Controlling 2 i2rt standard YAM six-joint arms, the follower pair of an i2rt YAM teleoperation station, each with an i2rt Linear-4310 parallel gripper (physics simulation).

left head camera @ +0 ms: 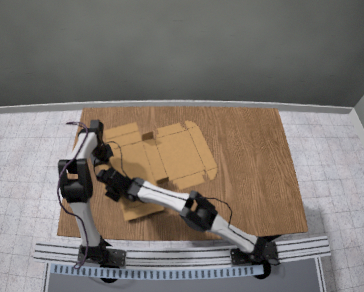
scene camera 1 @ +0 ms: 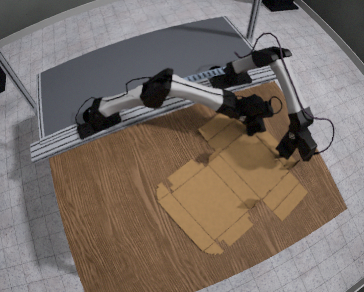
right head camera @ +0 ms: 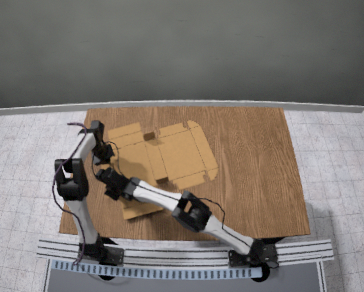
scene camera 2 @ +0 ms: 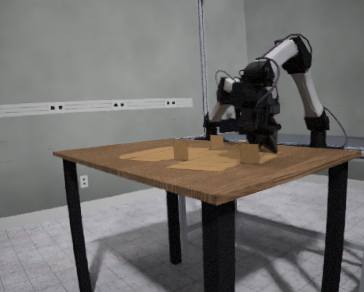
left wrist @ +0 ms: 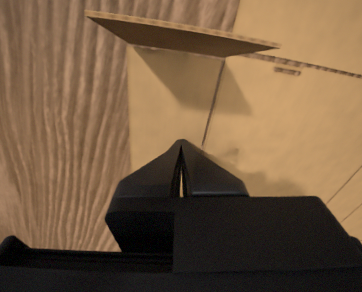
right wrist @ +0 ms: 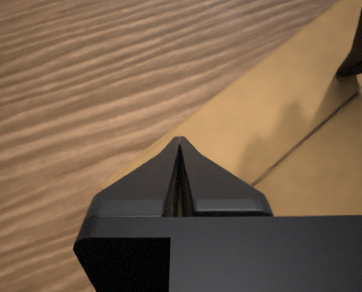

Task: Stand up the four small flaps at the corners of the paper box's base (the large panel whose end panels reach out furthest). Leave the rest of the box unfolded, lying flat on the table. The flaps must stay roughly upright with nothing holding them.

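Frame: origin at the left arm's base, x left, y back, z up, level; millimetres.
Seen in the pictures: left gripper, fingertip midpoint: (left head camera: 106, 163) (scene camera 1: 280, 156) (right head camera: 109, 163) (left wrist: 181, 145) (right wrist: 345, 68); right gripper, fingertip midpoint: (left head camera: 105, 187) (scene camera 1: 265, 130) (right head camera: 106, 187) (scene camera 2: 276, 152) (right wrist: 179, 145); left arm's base at its link origin: (left head camera: 101, 255) (scene camera 1: 231, 81) (right head camera: 100, 253); right arm's base at its link origin: (left head camera: 254, 253) (scene camera 1: 99, 124) (right head camera: 252, 255).
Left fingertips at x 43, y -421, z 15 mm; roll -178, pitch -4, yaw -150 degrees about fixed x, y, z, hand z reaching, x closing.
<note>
Offsets run from my left fingertips to a thing's top centre. "*": to the spot under its first point. Level surfaces: height alone.
The tan box lies on the table, its base panel (left head camera: 134, 162) (right head camera: 131, 151) (scene camera 1: 242, 172) under the grippers. Two flaps stand upright on its inner side: one far flap @[* dx -179, dy -144, dz +29 mm] (left head camera: 147, 136) (right head camera: 149, 135) (scene camera 1: 246, 203) (scene camera 2: 180, 149) and one near flap @[* dx -274, dy +81, dz +23 mm] (left head camera: 163, 181) (right head camera: 161, 180) (scene camera 1: 202, 158) (scene camera 2: 216, 142). A third flap @[* dx +39, dy -61, dz +29 mm] (scene camera 2: 250, 153) (left wrist: 182, 38) stands ahead of my left gripper (left wrist: 181, 145), which is shut, low over the outer edge. My right gripper (right wrist: 179, 145) is shut over the fourth corner. A thin strip of that flap @[* dx -23, dy +153, dz +1 mm] (right wrist: 136, 165) shows beside its finger; its angle is unclear.
The lid panel @[* dx -341, dy -66, dz +0 mm] (left head camera: 180, 155) (right head camera: 182, 155) (scene camera 1: 207, 200) lies flat beyond the base. End panels @[* dx -44, dy -187, dz -2 mm] (left head camera: 122, 131) (scene camera 1: 286, 200) reach out flat from the base. Both arms cross the left half of the wooden table @[dz -2 mm] (left head camera: 255, 165) in the head views, with their grippers close together.
</note>
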